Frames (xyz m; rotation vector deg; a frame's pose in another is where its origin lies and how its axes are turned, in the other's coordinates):
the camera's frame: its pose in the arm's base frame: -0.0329 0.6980 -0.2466 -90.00 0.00 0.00
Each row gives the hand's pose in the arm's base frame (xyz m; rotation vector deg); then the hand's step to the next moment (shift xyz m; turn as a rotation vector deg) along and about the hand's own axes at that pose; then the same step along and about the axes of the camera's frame.
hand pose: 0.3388 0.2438 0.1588 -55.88 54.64 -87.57
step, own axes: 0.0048 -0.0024 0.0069 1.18 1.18 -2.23
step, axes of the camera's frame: 0.0050 -0.0052 -0.0050 -1.83 1.76 -1.14
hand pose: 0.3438 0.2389 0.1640 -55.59 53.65 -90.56
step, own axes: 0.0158 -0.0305 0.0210 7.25 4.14 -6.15
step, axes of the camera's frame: 0.0061 -0.0380 -0.0120 -5.38 5.13 -7.23
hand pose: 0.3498 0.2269 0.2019 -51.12 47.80 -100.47
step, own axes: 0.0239 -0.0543 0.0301 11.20 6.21 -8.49
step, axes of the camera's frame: -0.0047 -0.0656 -0.0103 -7.53 7.27 -11.25
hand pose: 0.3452 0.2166 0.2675 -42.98 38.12 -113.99
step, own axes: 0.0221 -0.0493 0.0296 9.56 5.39 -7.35
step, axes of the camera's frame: -0.0150 -0.0597 -0.0010 -6.45 6.33 -9.63
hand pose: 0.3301 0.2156 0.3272 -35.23 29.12 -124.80
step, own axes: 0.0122 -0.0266 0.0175 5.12 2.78 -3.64
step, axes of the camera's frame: -0.0124 -0.0315 0.0037 -3.35 3.10 -5.14
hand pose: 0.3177 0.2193 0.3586 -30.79 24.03 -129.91
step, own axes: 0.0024 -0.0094 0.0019 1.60 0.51 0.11
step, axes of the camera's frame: -0.0062 -0.0065 0.0042 -0.64 -0.26 -1.53
